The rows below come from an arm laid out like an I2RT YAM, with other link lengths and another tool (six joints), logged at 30 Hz.
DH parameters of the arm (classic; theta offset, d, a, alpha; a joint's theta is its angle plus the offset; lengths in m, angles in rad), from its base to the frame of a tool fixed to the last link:
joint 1: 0 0.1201 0.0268 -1.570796
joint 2: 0 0 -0.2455 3.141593
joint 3: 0.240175 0 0.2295 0
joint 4: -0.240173 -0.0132 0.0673 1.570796
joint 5: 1.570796 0.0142 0 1.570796
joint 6: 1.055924 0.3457 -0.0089 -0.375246
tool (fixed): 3.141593 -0.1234 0 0
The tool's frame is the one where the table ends.
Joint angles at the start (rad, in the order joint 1, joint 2, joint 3, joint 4, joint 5, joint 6):
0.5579 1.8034 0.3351 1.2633 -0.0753 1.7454
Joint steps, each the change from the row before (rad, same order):
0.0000 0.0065 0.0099 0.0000 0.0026 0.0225
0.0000 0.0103 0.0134 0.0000 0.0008 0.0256
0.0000 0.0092 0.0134 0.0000 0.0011 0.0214
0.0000 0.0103 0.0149 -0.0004 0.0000 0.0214
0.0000 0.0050 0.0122 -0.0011 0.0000 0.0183
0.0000 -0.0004 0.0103 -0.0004 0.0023 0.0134
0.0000 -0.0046 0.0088 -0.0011 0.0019 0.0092
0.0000 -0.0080 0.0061 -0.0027 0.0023 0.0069
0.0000 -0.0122 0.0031 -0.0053 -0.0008 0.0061
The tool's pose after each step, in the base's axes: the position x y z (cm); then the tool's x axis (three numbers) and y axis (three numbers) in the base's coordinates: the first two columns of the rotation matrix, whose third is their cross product. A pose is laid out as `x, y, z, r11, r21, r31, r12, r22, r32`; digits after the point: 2 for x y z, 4 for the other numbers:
37.36, 24.19, 2.95, 0.6120, -0.7349, 0.2923, 0.3106, -0.1165, -0.9434
37.60, 24.44, 2.95, 0.6111, -0.7445, 0.2688, 0.2986, -0.0977, -0.9494
37.85, 24.67, 3.00, 0.6094, -0.7527, 0.2493, 0.2898, -0.0812, -0.9536
38.13, 24.95, 3.05, 0.6084, -0.7597, 0.2294, 0.2811, -0.0640, -0.9575
38.36, 25.18, 3.21, 0.6070, -0.7657, 0.2126, 0.2757, -0.0479, -0.9600
38.64, 25.36, 3.57, 0.6032, -0.7718, 0.2012, 0.2767, -0.0341, -0.9604
38.89, 25.51, 4.05, 0.5995, -0.7765, 0.1938, 0.2816, -0.0220, -0.9593
39.09, 25.61, 4.55, 0.5958, -0.7807, 0.1886, 0.2872, -0.0121, -0.9578
39.18, 25.71, 5.04, 0.5948, -0.7826, 0.1834, 0.2919, -0.0023, -0.9564

